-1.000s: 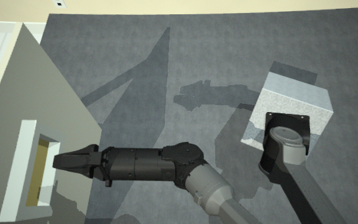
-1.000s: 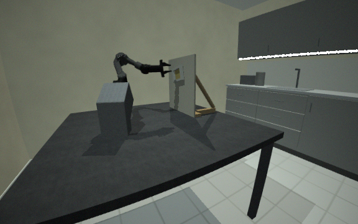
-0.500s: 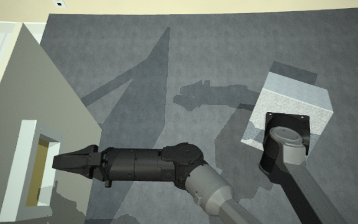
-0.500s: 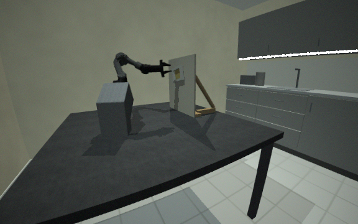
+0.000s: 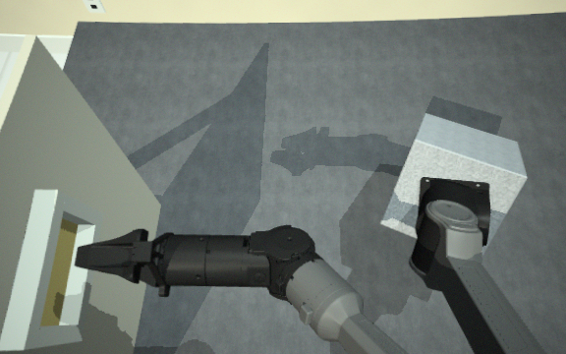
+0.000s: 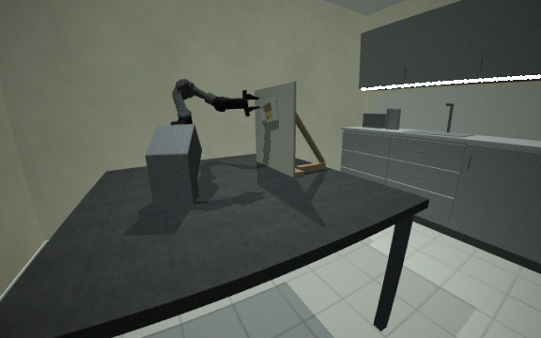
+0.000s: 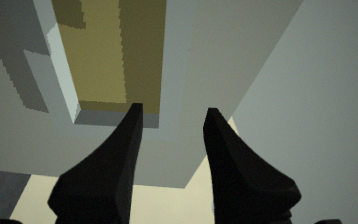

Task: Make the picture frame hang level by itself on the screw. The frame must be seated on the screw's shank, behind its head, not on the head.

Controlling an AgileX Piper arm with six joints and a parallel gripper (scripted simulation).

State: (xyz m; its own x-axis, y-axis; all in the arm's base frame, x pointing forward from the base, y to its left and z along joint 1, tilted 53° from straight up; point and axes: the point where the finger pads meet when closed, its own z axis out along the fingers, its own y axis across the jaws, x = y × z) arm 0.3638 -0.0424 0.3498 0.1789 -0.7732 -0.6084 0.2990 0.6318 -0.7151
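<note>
My hand is 7 cm short of the picture frame, 1 cm to the right of it and 5 cm above it. Also, from my hand: grey wall panel (9 cm ahead, 1 cm to the left, 15 cm below).
</note>
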